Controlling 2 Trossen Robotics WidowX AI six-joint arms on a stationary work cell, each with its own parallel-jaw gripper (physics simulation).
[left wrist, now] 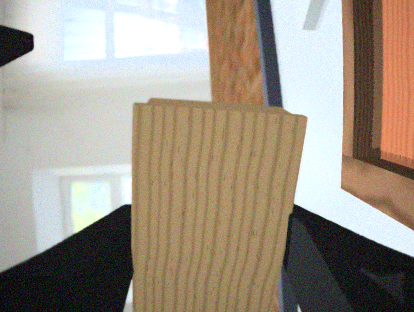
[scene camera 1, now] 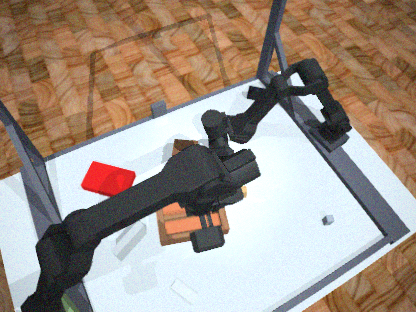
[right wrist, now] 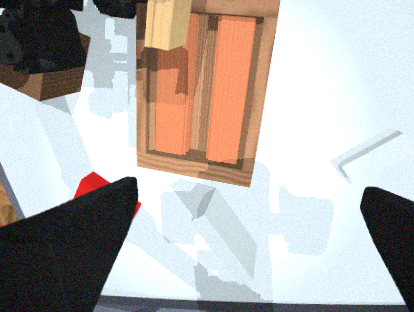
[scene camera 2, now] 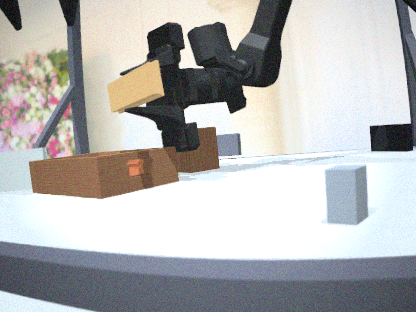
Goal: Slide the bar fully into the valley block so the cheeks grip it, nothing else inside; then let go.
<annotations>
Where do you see a valley block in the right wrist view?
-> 194, 163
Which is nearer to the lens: the pale wooden bar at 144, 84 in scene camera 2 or the dark block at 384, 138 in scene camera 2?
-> The pale wooden bar.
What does the small grey cube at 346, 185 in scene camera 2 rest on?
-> The table.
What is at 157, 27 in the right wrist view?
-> A pale wooden bar.
</annotations>
